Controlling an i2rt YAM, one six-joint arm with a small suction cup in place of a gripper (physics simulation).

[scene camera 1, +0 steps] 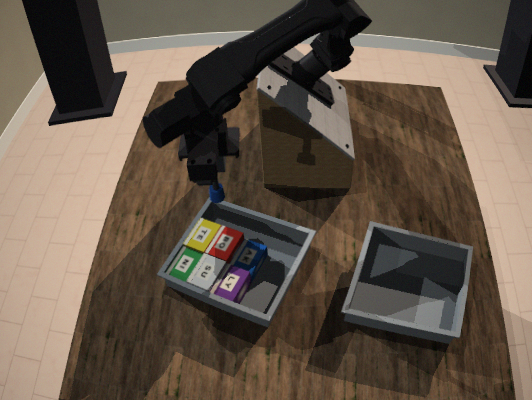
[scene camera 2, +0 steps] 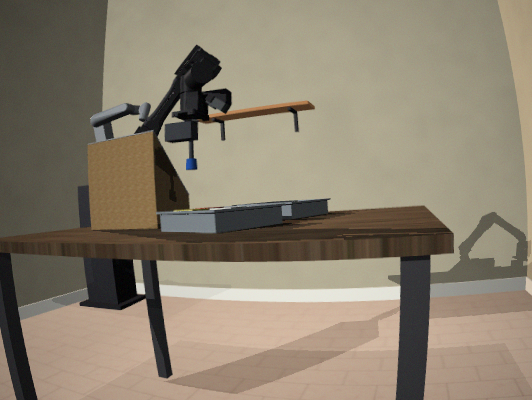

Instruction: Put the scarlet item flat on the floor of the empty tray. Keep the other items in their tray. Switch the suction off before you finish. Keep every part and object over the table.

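Frame: origin at the arm's base, x ahead, y left, z up, level; millimetres.
Where they show: end effector, tool point: (scene camera 1: 217, 197) (scene camera 2: 191, 169); arm's base, origin of the base link: (scene camera 1: 299, 77) (scene camera 2: 130, 163).
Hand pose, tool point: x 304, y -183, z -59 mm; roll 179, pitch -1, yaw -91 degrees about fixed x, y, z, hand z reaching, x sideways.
Observation:
Things, the pixels of their top centre, and the offset from my tool point. Level surfaces: height alone.
- red block, middle of its top: (scene camera 1: 223, 242) dx +33, dy +1, dz -98 mm
- left tray, middle of its top: (scene camera 1: 236, 253) (scene camera 2: 219, 207) dx +60, dy +26, dz -101 mm
- yellow block, middle of its top: (scene camera 1: 202, 234) dx +10, dy -44, dz -99 mm
- blue block, middle of its top: (scene camera 1: 247, 255) dx +56, dy +47, dz -116 mm
- empty tray, middle of its top: (scene camera 1: 414, 277) (scene camera 2: 282, 201) dx +152, dy +374, dz -101 mm
- wooden table, its level: dz -151 mm
The scarlet item, a red block (scene camera 1: 225, 244) labelled "RO", lies in the left tray (scene camera 1: 293, 274) between the yellow block (scene camera 1: 202, 234) and the blue block (scene camera 1: 251, 255). Green (scene camera 1: 183, 265), white (scene camera 1: 207, 271) and purple (scene camera 1: 232, 284) blocks lie in the same tray. The empty tray (scene camera 1: 408, 325) stands to the right in the scene camera 1 view. My suction cup (scene camera 1: 216, 193) (scene camera 2: 191, 164) is blue, points down and is open, with nothing on it. It hangs well above the trays' height. In the scene camera 2 view the blocks are mostly hidden by the tray wall (scene camera 2: 187, 223).
The arm's wedge-shaped wooden base (scene camera 1: 307, 150) (scene camera 2: 122, 185) stands behind the trays on the wooden table (scene camera 1: 240, 370) (scene camera 2: 380, 227). A dark pillar (scene camera 1: 75, 55) stands on the floor beyond the table. An orange shelf (scene camera 2: 265, 110) is on the wall.

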